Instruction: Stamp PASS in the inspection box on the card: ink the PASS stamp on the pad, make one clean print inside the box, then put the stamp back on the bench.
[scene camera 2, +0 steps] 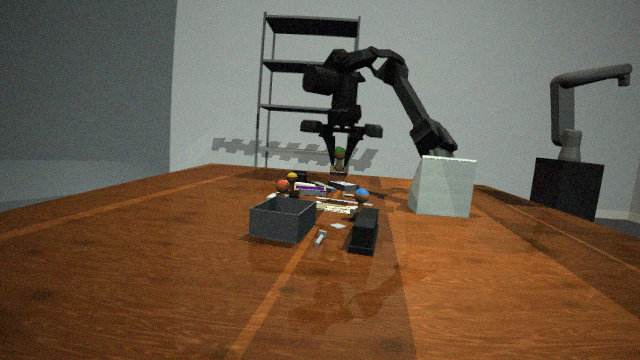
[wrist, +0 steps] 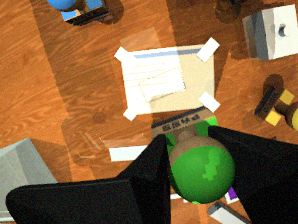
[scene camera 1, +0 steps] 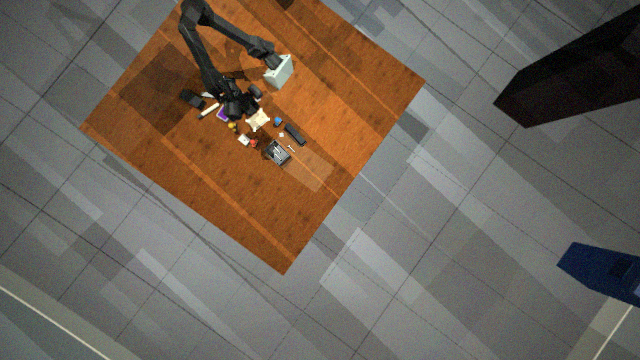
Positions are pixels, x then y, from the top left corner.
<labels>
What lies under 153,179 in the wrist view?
The gripper.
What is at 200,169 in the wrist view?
A green-knobbed stamp.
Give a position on a cream card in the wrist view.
163,79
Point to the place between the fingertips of the gripper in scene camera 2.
338,165
</labels>
